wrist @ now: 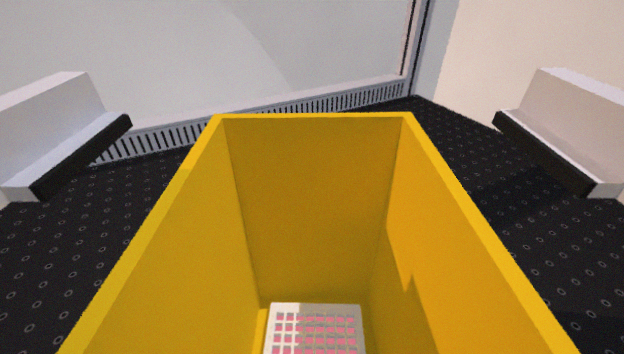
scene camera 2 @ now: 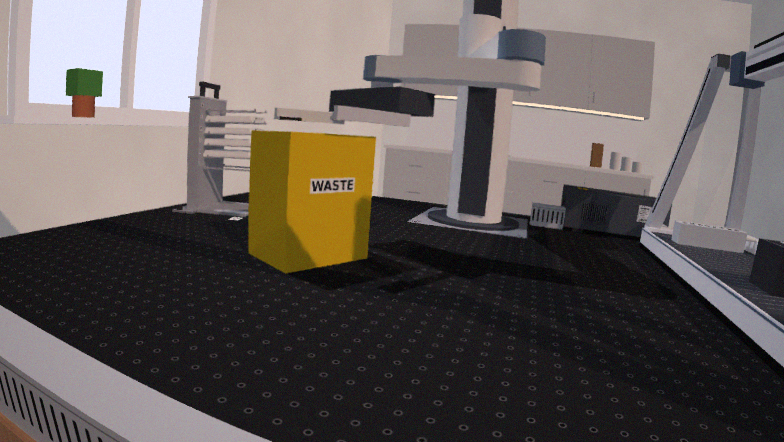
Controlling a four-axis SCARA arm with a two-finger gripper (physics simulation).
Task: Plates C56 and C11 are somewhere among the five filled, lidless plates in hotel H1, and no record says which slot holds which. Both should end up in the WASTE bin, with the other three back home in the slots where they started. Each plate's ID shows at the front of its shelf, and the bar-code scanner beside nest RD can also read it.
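The yellow WASTE bin stands on the dark deck. In the wrist view, a white plate with pink-filled wells lies low inside the bin, partly cut off by the lower frame edge; its ID does not show. My gripper is above the bin, its two fingers wide apart with nothing between them. Hotel H1 stands behind and left of the bin, with several pale plates on its shelves. The bin hides part of them, and their IDs cannot be read. The scanner and nest RD cannot be made out.
The arm's column stands behind the bin to the right. A dark instrument box and a small slotted grey block are at the back right. A framed machine with a pale base rail is at the right edge.
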